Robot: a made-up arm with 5 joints.
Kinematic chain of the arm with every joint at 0, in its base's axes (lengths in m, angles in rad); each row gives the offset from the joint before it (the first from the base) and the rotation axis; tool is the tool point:
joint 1: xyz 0 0 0.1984 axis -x
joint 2: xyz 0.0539 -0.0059 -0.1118 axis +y
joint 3: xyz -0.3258 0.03 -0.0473 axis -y
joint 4: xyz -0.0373 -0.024 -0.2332 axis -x
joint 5: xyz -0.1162 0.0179 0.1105 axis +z
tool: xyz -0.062 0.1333 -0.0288
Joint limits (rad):
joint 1: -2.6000..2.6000
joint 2: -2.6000..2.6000
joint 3: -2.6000..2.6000
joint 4: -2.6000..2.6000
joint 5: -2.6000..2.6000
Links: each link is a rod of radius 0.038 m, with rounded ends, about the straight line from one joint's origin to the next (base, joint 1, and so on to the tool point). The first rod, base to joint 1, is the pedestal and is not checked.
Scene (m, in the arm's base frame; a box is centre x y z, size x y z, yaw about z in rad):
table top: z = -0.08
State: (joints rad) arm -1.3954 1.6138 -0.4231 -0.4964 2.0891
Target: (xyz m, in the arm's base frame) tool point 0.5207 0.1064 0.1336
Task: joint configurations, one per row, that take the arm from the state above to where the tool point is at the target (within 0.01 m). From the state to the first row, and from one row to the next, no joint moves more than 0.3 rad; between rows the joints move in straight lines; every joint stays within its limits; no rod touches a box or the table.
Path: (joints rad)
1: -1.4584 1.8021 -0.7082 -0.3912 2.0469
2: -1.5214 1.9904 -0.9933 -0.2861 2.0047
3: -1.5843 2.1787 -1.2784 -0.1809 1.9625
4: -1.6473 2.3671 -1.5635 -0.0757 1.9202
5: -1.7103 2.5554 -1.8486 0.0295 1.8780

